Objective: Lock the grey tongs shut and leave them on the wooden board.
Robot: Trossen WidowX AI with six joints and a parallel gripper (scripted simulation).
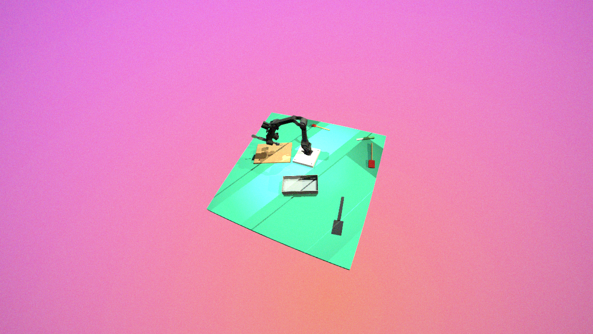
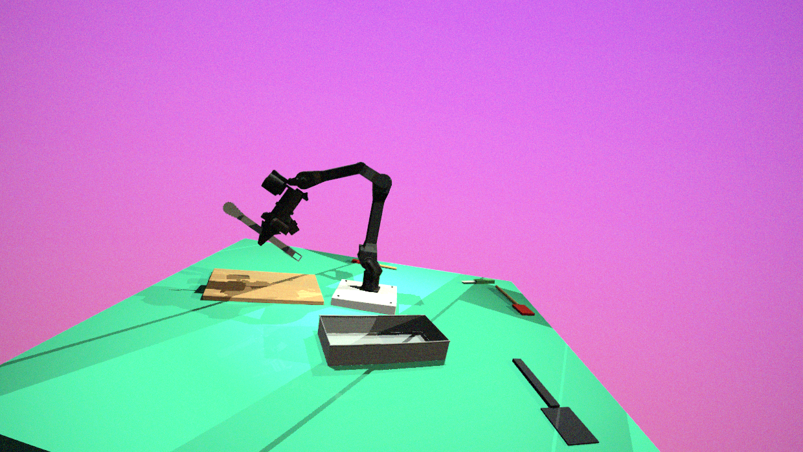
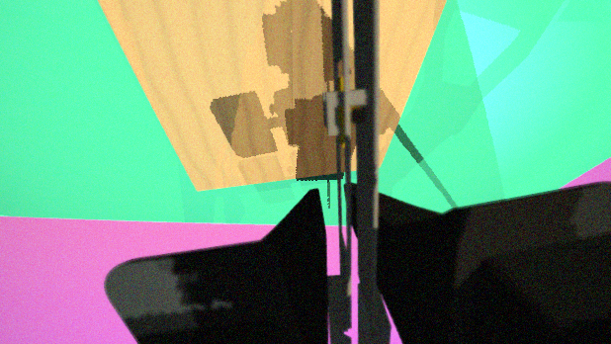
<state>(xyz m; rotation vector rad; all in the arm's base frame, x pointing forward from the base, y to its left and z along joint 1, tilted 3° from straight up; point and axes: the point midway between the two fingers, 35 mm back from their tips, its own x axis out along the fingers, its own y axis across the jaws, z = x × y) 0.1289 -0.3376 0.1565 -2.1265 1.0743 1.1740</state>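
My gripper tip is 14 cm above the wooden board, 3 cm to the right of it and 1 cm past it. Also, from my gripper tip: black spatula: 86 cm to the left, 33 cm ahead, 14 cm below; then red-tipped stick: 50 cm behind, 29 cm to the left, 14 cm below; then grey roasting tin: 45 cm to the left, 20 cm ahead, 12 cm below.
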